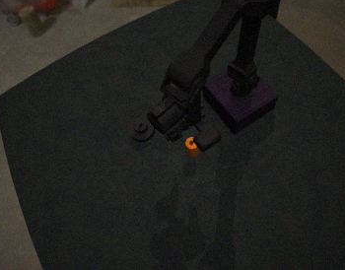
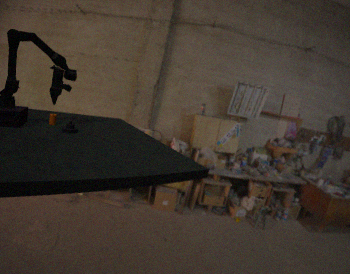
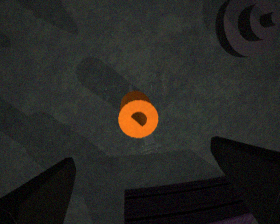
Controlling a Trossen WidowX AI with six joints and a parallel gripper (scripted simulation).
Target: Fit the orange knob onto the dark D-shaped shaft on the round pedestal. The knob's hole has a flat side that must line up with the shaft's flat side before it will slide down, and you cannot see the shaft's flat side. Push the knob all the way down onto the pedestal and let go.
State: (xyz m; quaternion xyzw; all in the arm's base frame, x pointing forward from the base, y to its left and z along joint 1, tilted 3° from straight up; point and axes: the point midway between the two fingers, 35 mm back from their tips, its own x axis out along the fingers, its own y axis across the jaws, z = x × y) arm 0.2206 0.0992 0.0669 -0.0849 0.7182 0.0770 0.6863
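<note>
My gripper tip is now 90 mm above the orange knob. From my gripper tip the other things lie so: dark shaft 130 mm ahead, 140 mm to the right, 90 mm below.
</note>
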